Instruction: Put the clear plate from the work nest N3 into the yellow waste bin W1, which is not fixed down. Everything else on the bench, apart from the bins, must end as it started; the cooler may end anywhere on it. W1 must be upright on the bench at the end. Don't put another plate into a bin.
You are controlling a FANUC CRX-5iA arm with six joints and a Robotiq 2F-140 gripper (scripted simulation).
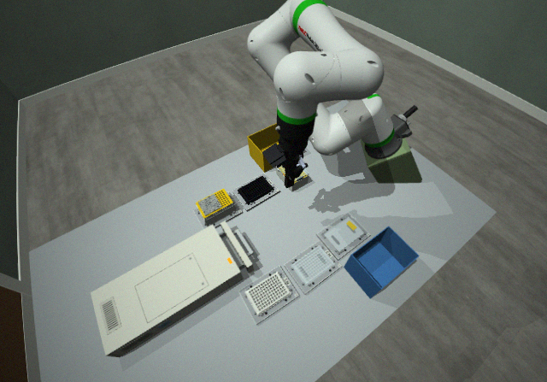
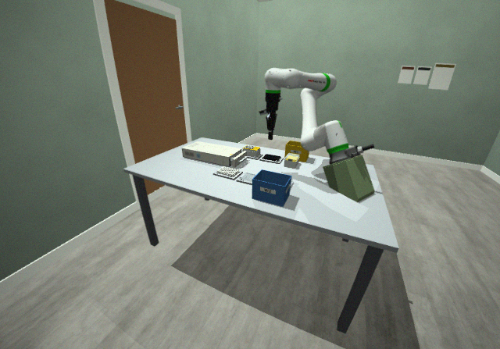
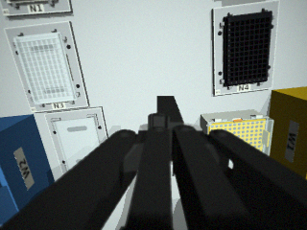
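Now: hand 24 cm above the clear plate, 21 cm to the right of it and 2 cm short of it. Round my hand: slotted nest N3: 25 cm below, 21 cm to the left, 2 cm ahead; yellow tube rack: 23 cm ahead, 20 cm below, 16 cm to the right; black plate: 23 cm below, 17 cm to the right, 6 cm ahead.
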